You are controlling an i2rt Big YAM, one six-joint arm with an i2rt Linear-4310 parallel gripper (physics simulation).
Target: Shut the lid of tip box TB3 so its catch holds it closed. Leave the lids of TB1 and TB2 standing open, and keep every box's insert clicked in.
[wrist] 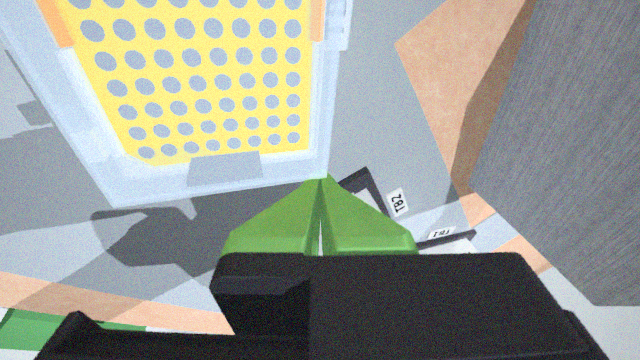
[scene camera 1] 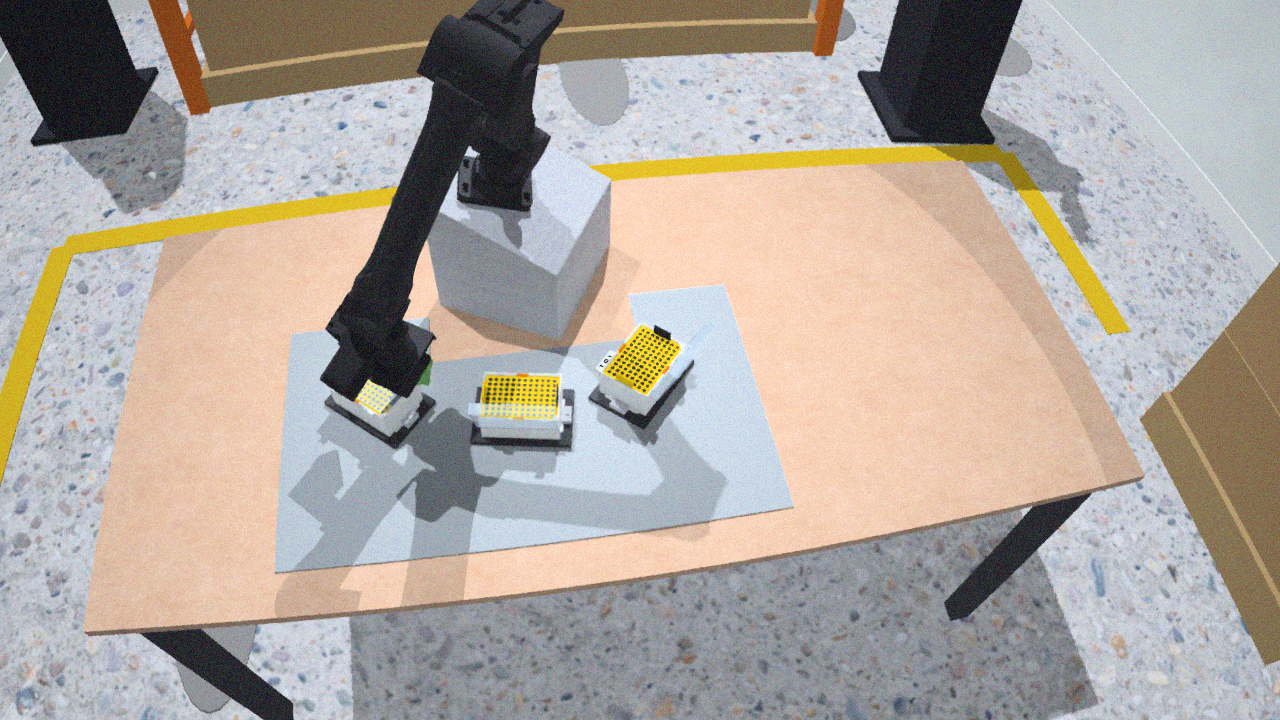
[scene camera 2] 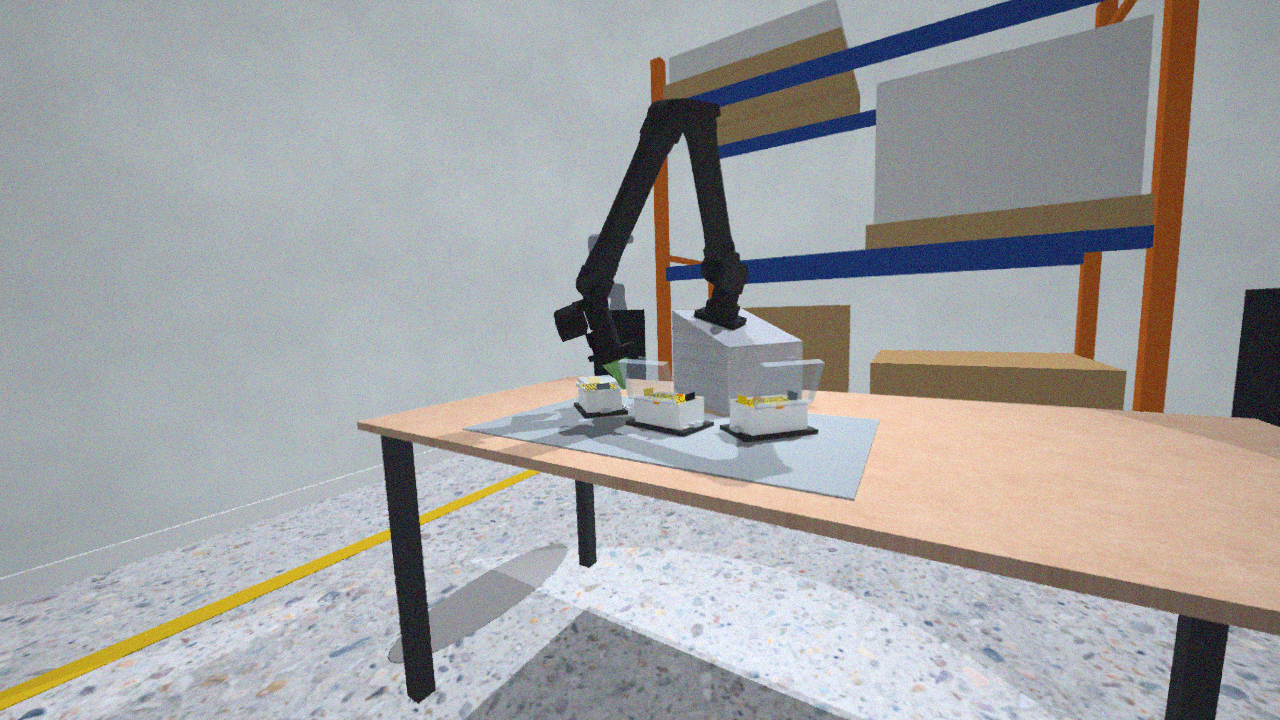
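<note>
Tip box TB3 stands at the left of the mat. Its clear lid lies over the yellow insert; whether the catch holds is too small to tell. My gripper is shut and empty, its green fingertips close to a corner of TB3's lid in the wrist view; contact is unclear. The arm hides part of TB3 in scene camera 1. TB2 stands in the middle, its clear lid upright. TB1 stands at the right, its clear lid also open. Their yellow inserts sit inside.
The boxes stand on dark bases on a grey-blue mat on the wooden table. The arm's grey pedestal rises behind the boxes. A rack stands behind the table.
</note>
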